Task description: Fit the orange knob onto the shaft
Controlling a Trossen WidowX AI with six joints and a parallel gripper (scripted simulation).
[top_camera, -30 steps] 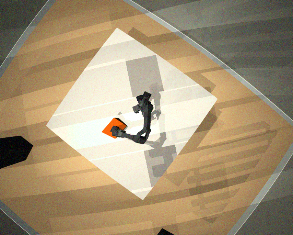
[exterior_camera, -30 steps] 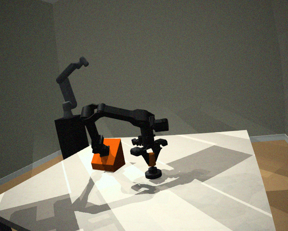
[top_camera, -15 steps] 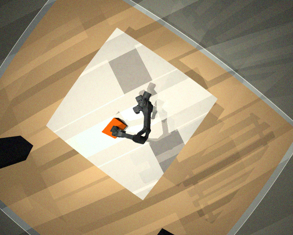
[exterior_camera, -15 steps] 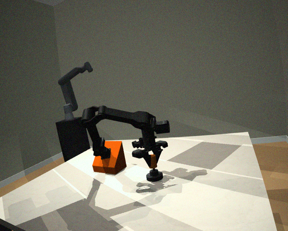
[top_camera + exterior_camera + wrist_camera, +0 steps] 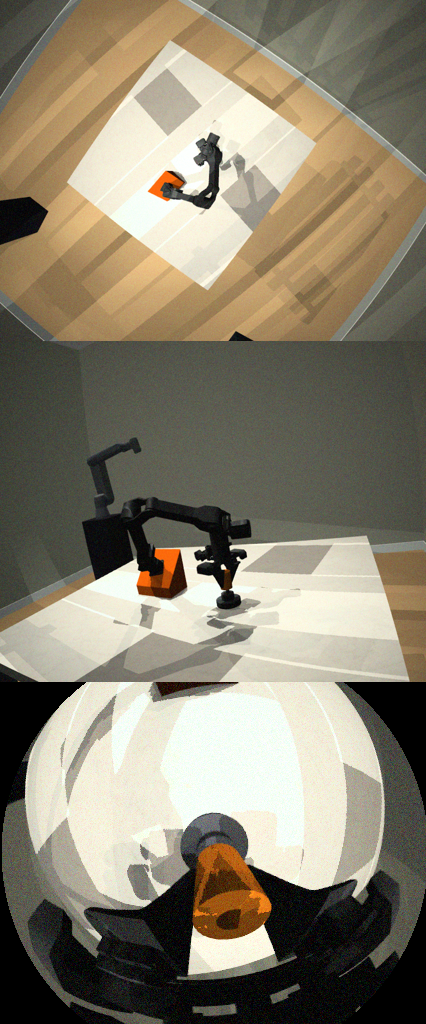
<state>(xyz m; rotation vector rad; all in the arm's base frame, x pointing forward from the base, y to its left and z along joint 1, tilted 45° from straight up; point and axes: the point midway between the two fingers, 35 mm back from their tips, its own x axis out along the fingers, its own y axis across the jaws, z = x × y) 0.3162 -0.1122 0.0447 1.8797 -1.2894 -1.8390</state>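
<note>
The orange knob lies 2 cm above my gripper tip. The rest, counted from my gripper tip: round dark pedestal: 4 cm below.
</note>
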